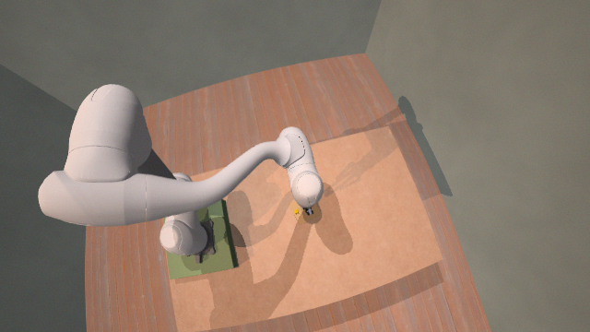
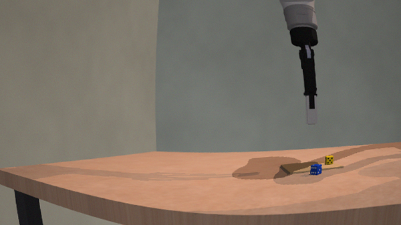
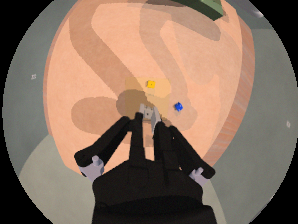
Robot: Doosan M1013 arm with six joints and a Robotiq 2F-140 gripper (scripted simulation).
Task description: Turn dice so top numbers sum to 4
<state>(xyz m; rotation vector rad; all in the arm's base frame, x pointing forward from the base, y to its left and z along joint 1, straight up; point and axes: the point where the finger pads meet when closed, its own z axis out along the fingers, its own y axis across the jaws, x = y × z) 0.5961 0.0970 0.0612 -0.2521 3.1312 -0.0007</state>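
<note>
The tan mat is 140 mm below my hand. Also, from my hand: yellow die (130 mm below, 50 mm behind, 10 mm to the right); blue die (130 mm below, 100 mm to the left, 20 mm behind); white die (20 mm below).
</note>
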